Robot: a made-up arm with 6 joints.
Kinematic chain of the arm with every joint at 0, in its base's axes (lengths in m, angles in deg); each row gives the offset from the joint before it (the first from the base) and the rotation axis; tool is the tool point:
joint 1: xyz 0 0 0.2 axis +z
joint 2: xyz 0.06 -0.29 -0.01 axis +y
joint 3: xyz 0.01 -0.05 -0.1 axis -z
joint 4: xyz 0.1 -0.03 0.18 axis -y
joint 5: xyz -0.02 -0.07 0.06 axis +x
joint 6: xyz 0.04 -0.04 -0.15 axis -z
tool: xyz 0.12 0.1 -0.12
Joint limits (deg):
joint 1: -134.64..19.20
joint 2: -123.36..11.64
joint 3: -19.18..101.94
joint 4: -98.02..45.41
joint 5: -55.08..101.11
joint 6: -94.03..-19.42
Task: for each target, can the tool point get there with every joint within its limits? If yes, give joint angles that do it. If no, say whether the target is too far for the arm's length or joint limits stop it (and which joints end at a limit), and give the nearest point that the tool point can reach.
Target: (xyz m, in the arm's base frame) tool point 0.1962 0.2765 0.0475
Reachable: no: joint limits stop it (at a limit: joint 1, joint 2, joint 3, joint 5, joint 6) | nearest point 0.0677 0.2841 0.1121 | short by 0.144 m
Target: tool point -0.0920 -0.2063 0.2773
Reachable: yes | joints -52.08 -51.52 18.02 -75.52 39.82 -41.08
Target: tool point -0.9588 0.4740 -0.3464
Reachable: no: too far | nearest point -0.5938 0.2936 -0.0395 | short by 0.510 m
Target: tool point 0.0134 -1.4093 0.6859
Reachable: no: too far | nearest point 0.0067 -0.7073 0.3647 | short by 0.772 m
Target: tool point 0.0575 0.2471 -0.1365
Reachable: no: joint limits stop it (at a limit: joint 1, joint 3, joint 5, joint 6) | nearest point -0.0703 0.2721 -0.0514 | short by 0.156 m
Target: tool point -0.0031 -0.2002 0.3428
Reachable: yes | joints 3.09 -99.73 17.33 -15.29 48.77 -52.79
